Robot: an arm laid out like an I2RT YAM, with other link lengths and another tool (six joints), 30 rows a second.
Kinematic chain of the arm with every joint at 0, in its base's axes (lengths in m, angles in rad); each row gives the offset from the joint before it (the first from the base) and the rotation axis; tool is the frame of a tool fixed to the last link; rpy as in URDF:
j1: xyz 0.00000 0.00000 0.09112 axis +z
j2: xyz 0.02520 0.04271 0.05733 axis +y
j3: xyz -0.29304 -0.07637 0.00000 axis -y
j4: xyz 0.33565 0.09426 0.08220 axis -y
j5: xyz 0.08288 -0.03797 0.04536 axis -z
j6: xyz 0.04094 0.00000 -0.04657 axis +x
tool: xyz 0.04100 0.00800 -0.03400 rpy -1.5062 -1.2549 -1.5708
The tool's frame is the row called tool.
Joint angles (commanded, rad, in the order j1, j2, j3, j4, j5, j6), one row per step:
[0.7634 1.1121 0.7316 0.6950 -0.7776 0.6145]
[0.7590 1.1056 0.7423 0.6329 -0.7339 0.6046]
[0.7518 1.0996 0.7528 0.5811 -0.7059 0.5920]
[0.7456 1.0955 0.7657 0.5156 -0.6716 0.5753]
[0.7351 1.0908 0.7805 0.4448 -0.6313 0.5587]
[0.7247 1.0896 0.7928 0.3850 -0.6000 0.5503]
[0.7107 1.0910 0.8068 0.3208 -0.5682 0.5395]
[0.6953 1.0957 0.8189 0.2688 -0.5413 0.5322]
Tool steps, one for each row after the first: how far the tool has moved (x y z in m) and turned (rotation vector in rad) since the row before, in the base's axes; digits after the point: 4 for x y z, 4 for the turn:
[0.0050 -0.0002 0.0001 -0.0222 0.0315 -0.0483]
[0.0045 -0.0014 0.0005 -0.0201 0.0181 -0.0367]
[0.0050 -0.0011 -0.0010 -0.0298 0.0240 -0.0424]
[0.0065 -0.0025 -0.0008 -0.0327 0.0260 -0.0524]
[0.0058 -0.0025 -0.0018 -0.0301 0.0287 -0.0423]
[0.0071 -0.0033 -0.0028 -0.0353 0.0298 -0.0463]
[0.0074 -0.0035 -0.0032 -0.0308 0.0273 -0.0424]

